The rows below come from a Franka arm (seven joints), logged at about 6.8 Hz.
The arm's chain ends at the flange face. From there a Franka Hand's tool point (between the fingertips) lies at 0.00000 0.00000 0.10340 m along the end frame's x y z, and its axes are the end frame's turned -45 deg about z.
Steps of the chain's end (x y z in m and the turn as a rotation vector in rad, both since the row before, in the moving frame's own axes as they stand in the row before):
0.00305, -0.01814, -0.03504, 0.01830, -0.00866, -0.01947
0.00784, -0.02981, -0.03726, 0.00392, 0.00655, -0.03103
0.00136, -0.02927, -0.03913, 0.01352, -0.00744, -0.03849
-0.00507, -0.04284, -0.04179, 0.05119, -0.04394, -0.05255
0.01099, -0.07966, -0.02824, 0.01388, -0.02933, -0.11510
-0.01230, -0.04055, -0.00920, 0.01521, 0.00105, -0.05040
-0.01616, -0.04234, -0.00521, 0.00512, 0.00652, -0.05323
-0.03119, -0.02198, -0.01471, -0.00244, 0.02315, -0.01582
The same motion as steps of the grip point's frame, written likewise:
0.01567, -0.01265, -0.03506, 0.01906, 0.00682, -0.01947
0.02739, -0.01535, -0.03726, -0.00186, 0.00740, -0.03103
0.02207, -0.02128, -0.03914, 0.01482, 0.00430, -0.03849
0.02705, -0.04084, -0.04203, 0.06727, 0.00513, -0.05255
0.06279, -0.05164, -0.02829, 0.03055, -0.01092, -0.11510
0.02114, -0.03844, -0.00921, 0.01001, 0.01150, -0.05040
0.01937, -0.04129, -0.00521, -0.00099, 0.00823, -0.05323
-0.00498, -0.03574, -0.01474, -0.01809, 0.01464, -0.01582

